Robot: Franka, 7 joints.
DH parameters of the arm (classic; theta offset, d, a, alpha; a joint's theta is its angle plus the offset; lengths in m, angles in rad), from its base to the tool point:
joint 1: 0 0.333 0 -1.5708
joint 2: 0 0 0 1.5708
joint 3: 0 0.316 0.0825 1.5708
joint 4: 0 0 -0.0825 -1.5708
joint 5: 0 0.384 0 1.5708
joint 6: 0 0 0.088 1.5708
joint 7: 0 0.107 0 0
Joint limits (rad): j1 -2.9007..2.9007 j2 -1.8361..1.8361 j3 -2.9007..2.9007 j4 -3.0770..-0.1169 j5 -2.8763..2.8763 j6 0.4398..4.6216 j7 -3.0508..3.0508
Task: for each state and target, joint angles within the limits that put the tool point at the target. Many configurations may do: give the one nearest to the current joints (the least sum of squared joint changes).
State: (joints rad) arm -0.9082 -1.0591 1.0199 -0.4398 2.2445 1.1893 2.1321
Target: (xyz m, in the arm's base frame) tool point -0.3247 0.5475 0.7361
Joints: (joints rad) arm -0.8644 -0.9182 1.0048 -0.3462 2.2294 0.9534 2.1321
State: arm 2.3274 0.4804 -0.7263 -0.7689 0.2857 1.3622 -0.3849
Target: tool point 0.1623 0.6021 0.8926
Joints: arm 1.7295 0.5328 -0.9306 -0.5722 0.2862 2.1292 -0.3849
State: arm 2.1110 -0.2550 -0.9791 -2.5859 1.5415 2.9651 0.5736
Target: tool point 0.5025 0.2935 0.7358
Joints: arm 2.0144 -0.2780 -1.2140 -1.6371 1.4012 2.8631 0.5736
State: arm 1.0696 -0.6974 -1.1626 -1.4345 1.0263 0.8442 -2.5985
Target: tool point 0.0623 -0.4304 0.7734
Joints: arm 0.7309 -1.0281 -1.2329 -1.2785 1.0459 0.7249 -2.5985
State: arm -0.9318 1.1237 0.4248 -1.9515 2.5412 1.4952 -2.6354
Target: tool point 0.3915 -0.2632 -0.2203
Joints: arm -0.9609 1.5765 0.2132 -1.6608 2.6284 1.6323 -2.6354
